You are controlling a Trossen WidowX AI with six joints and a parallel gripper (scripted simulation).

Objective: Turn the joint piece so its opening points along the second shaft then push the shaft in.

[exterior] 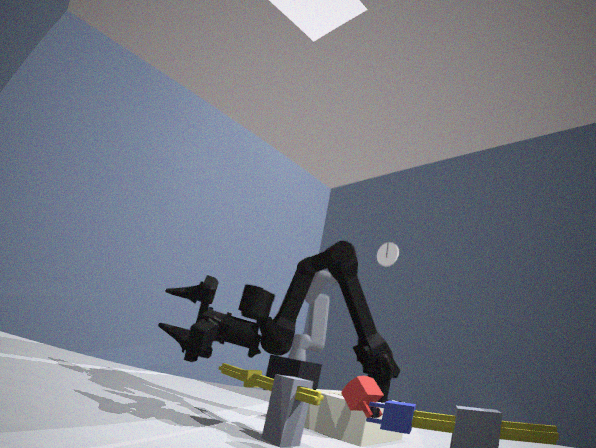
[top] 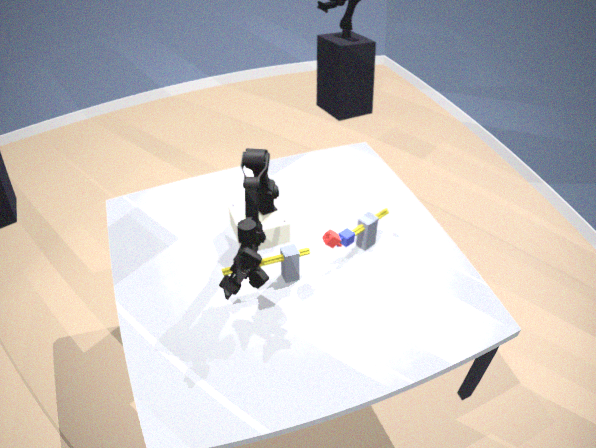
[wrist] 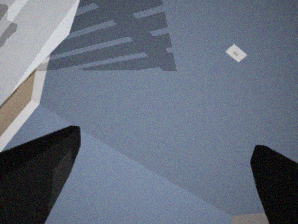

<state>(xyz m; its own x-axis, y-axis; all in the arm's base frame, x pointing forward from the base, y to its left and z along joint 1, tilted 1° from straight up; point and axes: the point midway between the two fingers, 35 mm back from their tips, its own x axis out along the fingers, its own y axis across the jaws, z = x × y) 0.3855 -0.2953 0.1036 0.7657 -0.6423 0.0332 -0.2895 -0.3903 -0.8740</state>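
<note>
Right now the red square joint piece is 410 mm to the left of my gripper tip, 120 mm behind it and 80 mm below it.
</note>
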